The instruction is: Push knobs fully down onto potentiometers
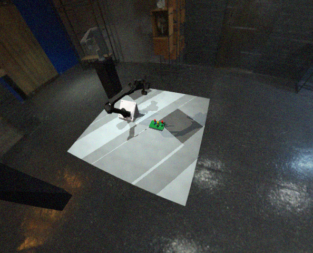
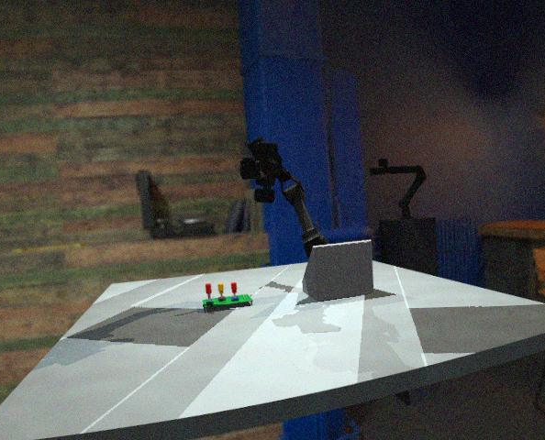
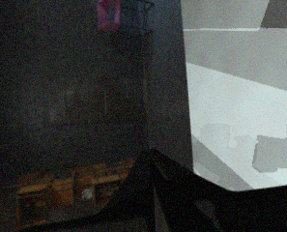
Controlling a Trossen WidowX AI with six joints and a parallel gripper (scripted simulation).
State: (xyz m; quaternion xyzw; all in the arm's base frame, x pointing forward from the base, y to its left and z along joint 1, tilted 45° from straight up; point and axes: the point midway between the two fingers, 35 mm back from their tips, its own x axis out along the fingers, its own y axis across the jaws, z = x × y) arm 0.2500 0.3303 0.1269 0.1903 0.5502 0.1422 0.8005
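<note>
The red knob lies 8 cm ahead of my gripper tip, 17 cm to the right of it and 35 cm below it. Round my gripper tip: yellow knob: 12 cm ahead, 19 cm to the right, 35 cm below.
</note>
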